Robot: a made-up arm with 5 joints.
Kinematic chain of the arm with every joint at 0, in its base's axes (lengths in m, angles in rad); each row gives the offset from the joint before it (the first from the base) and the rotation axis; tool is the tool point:
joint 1: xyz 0 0 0.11 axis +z
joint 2: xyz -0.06 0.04 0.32 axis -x
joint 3: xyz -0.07 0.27 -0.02 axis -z
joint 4: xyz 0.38 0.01 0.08 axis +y
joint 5: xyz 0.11 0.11 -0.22 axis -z
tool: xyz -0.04 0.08 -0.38
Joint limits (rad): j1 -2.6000..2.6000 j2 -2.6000..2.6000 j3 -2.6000..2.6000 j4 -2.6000..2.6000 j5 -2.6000..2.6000
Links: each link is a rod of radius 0.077 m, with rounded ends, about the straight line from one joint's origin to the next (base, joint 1, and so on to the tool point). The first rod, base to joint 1, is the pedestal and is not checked.
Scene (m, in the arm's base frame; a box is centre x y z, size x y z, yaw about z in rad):
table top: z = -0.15
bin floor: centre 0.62 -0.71 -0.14 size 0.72 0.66 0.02 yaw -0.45
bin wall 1: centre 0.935 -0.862 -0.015 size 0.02 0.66 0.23 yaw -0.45
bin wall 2: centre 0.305 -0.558 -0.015 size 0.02 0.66 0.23 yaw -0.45
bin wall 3: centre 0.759 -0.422 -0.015 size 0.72 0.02 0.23 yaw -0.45
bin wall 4: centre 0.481 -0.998 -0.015 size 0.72 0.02 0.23 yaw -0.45
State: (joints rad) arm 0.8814 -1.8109 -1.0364 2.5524 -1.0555
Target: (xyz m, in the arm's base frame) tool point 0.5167 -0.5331 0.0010
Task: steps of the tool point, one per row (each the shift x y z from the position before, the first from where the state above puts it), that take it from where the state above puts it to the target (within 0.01 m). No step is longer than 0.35 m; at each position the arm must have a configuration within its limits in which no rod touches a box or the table.
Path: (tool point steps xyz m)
1: -0.2672 0.0103 0.0002
2: -0.2326 0.1207 0.0054
3: -0.1491 0.2100 0.0069
4: -0.0284 0.2546 0.0036
5: 0.1048 0.2368 -0.0050
6: 0.2173 0.1539 -0.0188
7: 0.2764 0.0213 -0.0360
8: 0.2604 -0.1287 -0.0543
9: 0.1670 -0.2552 -0.0704
10: 0.0165 -0.3196 -0.0813
11: -0.1522 -0.2987 -0.0839
12: 0.0080 -0.0077 -0.1628
13: -0.0080 0.0077 -0.1509

